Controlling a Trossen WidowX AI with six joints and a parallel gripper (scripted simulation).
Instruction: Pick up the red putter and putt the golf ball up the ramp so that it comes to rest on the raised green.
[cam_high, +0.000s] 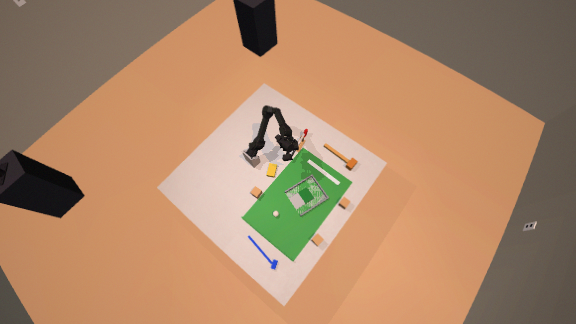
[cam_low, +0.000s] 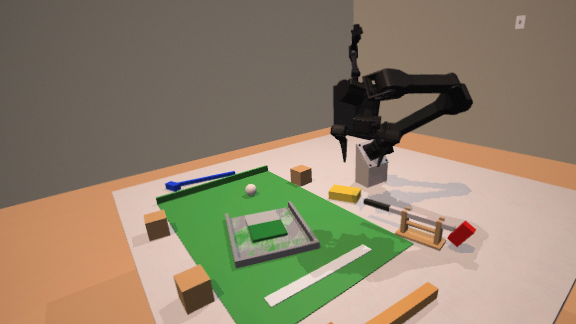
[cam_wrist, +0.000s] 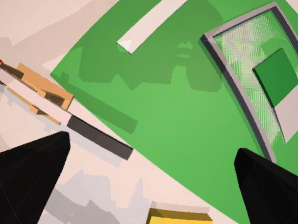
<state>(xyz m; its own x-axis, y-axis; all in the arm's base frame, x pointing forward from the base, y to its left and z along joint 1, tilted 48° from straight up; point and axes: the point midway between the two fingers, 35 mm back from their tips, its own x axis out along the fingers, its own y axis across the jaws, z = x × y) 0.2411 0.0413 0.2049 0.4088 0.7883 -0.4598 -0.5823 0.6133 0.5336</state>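
The yellow block is 170 mm below my gripper tip, 150 mm to the right of it and 80 mm behind it. From my gripper tip the other things lie so: white strip (220 mm ahead, 180 mm below, 100 mm to the left); then blue putter (640 mm to the right, 280 mm ahead, 170 mm below); then white golf ball (380 mm to the right, 170 mm ahead, 160 mm below).
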